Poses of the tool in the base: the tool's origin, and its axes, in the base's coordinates. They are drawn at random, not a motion.
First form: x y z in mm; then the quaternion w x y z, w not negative.
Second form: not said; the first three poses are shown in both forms.
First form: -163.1 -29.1 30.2 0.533 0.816 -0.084 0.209
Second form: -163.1 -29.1 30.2 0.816 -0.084 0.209 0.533
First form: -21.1 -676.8 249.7 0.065 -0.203 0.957 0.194
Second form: -21.1 -676.8 249.7 -0.203 0.957 0.194 0.065
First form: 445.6 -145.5 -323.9 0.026 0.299 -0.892 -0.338
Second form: 445.6 -145.5 -323.9 0.299 -0.892 -0.338 0.026
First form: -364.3 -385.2 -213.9 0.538 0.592 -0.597 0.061
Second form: -364.3 -385.2 -213.9 0.592 -0.597 0.061 0.538
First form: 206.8 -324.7 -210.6 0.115 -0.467 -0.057 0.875
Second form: 206.8 -324.7 -210.6 -0.467 -0.057 0.875 0.115
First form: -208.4 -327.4 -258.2 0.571 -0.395 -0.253 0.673
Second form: -208.4 -327.4 -258.2 -0.395 -0.253 0.673 0.571
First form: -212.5 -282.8 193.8 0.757 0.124 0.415 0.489
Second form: -212.5 -282.8 193.8 0.124 0.415 0.489 0.757
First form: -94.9 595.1 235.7 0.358 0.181 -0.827 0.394
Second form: -94.9 595.1 235.7 0.181 -0.827 0.394 0.358
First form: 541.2 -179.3 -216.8 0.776 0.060 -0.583 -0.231
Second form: 541.2 -179.3 -216.8 0.060 -0.583 -0.231 0.776
